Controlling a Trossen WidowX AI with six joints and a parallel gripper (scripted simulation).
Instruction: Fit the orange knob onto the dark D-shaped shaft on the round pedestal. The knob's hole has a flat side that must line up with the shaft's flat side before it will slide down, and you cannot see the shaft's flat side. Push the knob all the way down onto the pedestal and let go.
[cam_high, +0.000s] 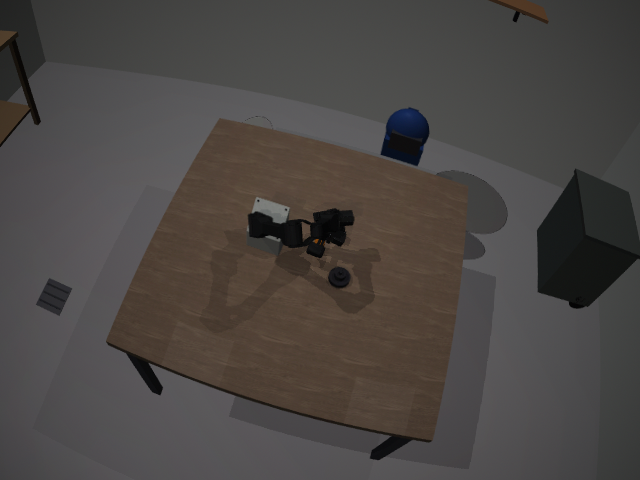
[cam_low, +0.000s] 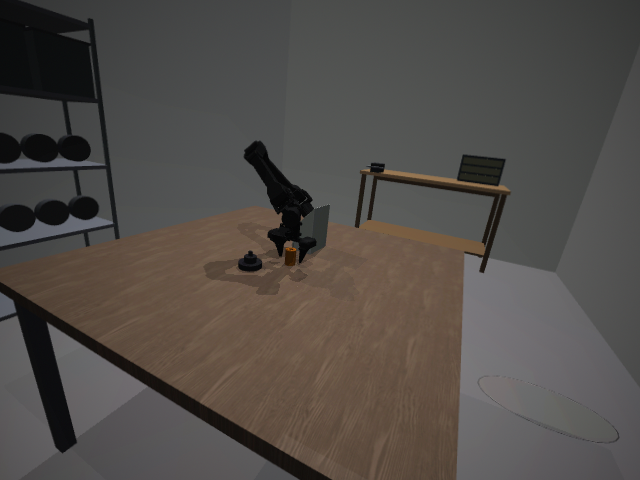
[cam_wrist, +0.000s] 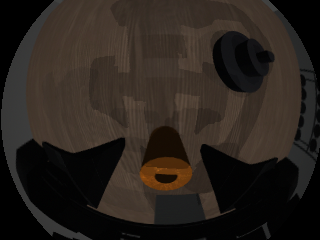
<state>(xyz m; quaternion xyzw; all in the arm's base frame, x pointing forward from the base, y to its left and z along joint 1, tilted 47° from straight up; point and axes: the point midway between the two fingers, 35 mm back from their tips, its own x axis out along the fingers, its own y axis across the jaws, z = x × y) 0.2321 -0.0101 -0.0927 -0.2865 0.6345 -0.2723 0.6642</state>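
Now: the orange knob 1 cm above my gripper tip. The rest, counted from my gripper tip: shaft pedestal: 11 cm ahead, 9 cm to the right, 1 cm above.
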